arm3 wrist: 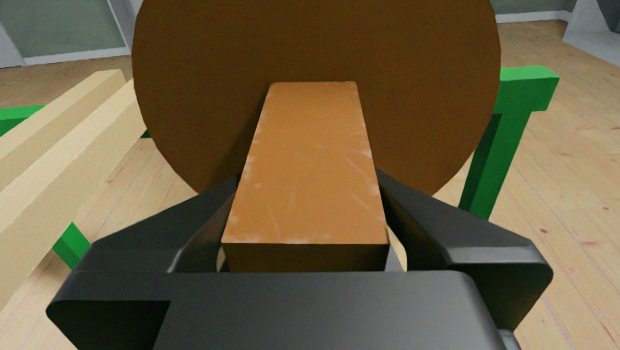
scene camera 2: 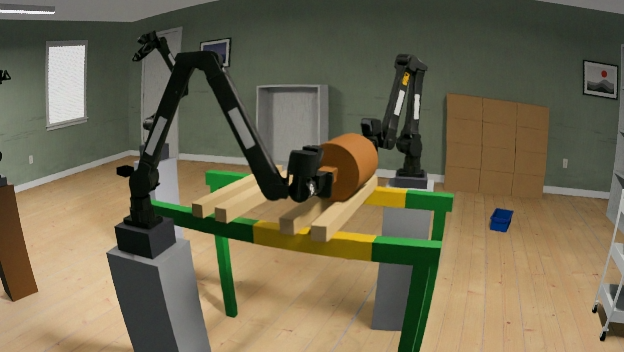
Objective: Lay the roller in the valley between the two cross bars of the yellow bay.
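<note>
The orange-brown roller (arm3 wrist: 320, 40) (scene camera 2: 352, 165) lies lengthwise over the two pale cross bars (scene camera 2: 304, 215) (scene camera 2: 345, 212) of the yellow bay (scene camera 2: 357, 246). Whether it touches both bars cannot be told. In the arm3 wrist view, arm3's gripper (arm3 wrist: 307, 182) is shut on the roller's near end block, with one finger on each side. In scene camera 2, the near left arm's gripper (scene camera 2: 327, 177) is at the near end block. The back right arm's gripper is at the roller's far end, its fingers hidden. The back left arm's gripper (scene camera 2: 137, 54) is raised, far from the roller.
Two more cross bars (arm3 wrist: 65, 117) (scene camera 2: 232, 192) lie left of the roller on the green frame (arm3 wrist: 527, 80) (scene camera 2: 410, 250). A blue bin (scene camera 2: 501, 220) stands on the floor at right, near a white cart (scene camera 2: 614, 260). Part of another arm shows at the left edge.
</note>
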